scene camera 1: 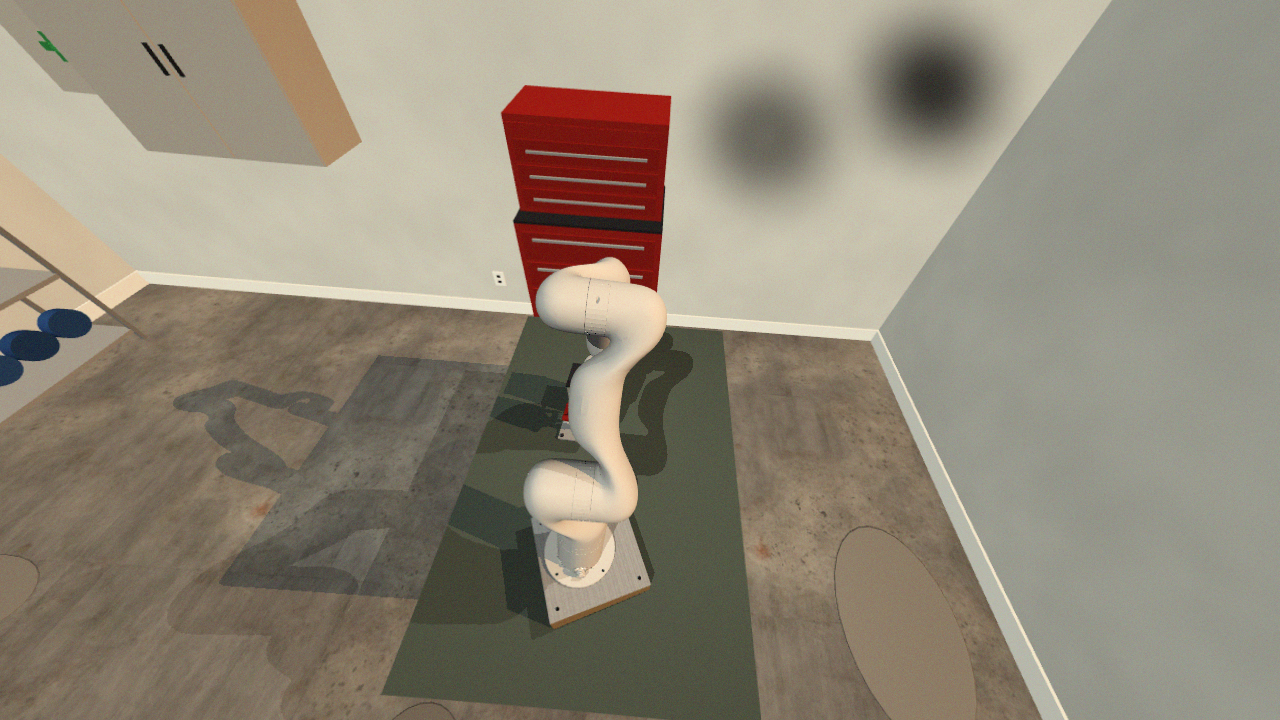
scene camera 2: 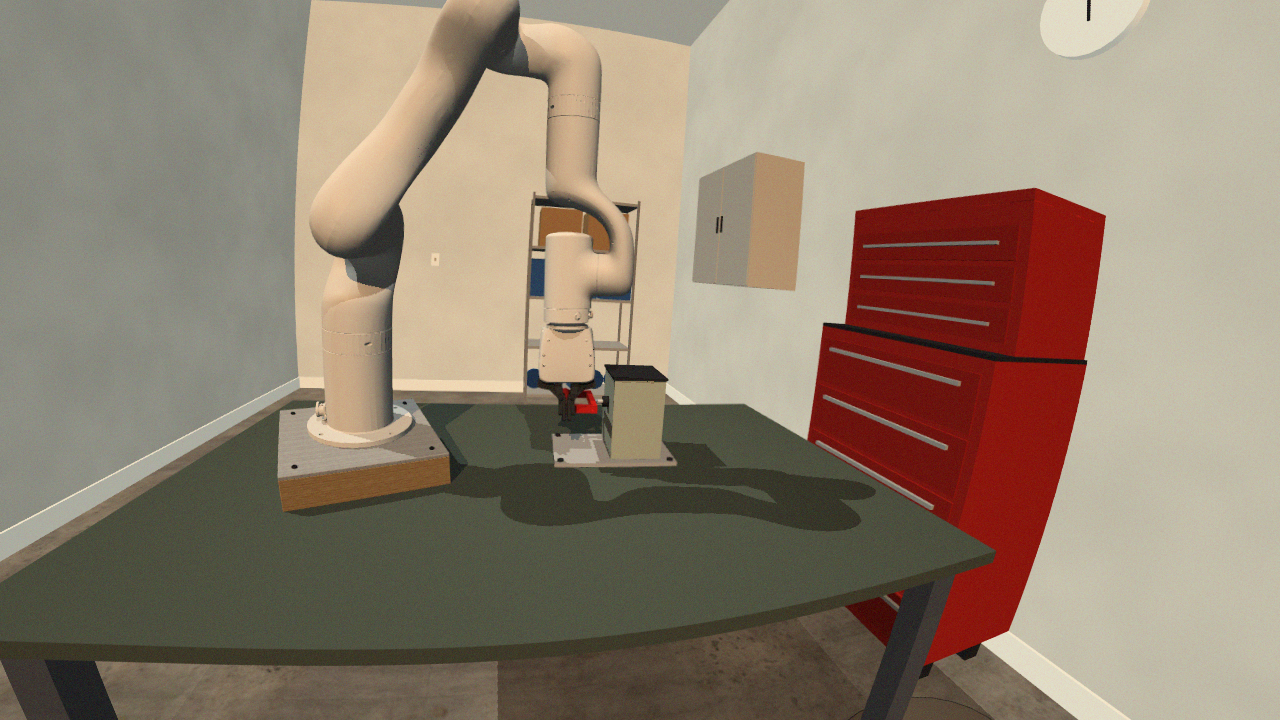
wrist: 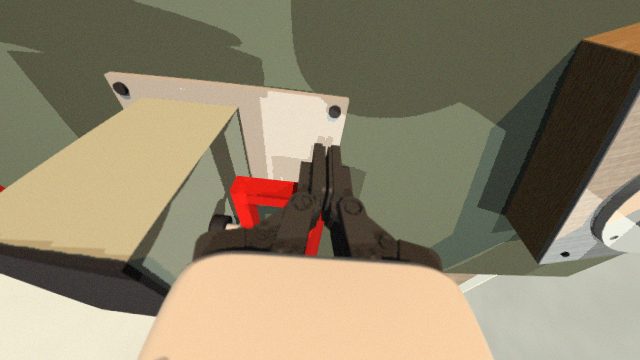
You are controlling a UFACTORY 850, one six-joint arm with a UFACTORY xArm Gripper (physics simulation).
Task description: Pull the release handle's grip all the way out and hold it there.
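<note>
The red release handle [scene camera 1: 565,413] [scene camera 2: 587,402] [wrist: 262,187] is a U-shaped frame on the side of a beige box [scene camera 2: 637,419] [wrist: 125,170] with a black top. A short pale rod and a black collar [wrist: 219,222] show between frame and box in the wrist view. The box stands on a light base plate [scene camera 2: 572,452] [wrist: 295,117]. My gripper [scene camera 2: 565,417] [wrist: 323,161] is shut with nothing between its fingers, which point down at the handle's outer end. The fingers hide part of the handle and its grip; whether they touch it I cannot tell.
The handle's box stands on the green table [scene camera 2: 501,573], across from the arm's wooden base block [scene camera 2: 366,488] [wrist: 565,150]. A red tool cabinet [scene camera 1: 590,107] [scene camera 2: 1056,447] stands by the wall beyond the table. A wall cabinet [scene camera 2: 774,223] hangs behind.
</note>
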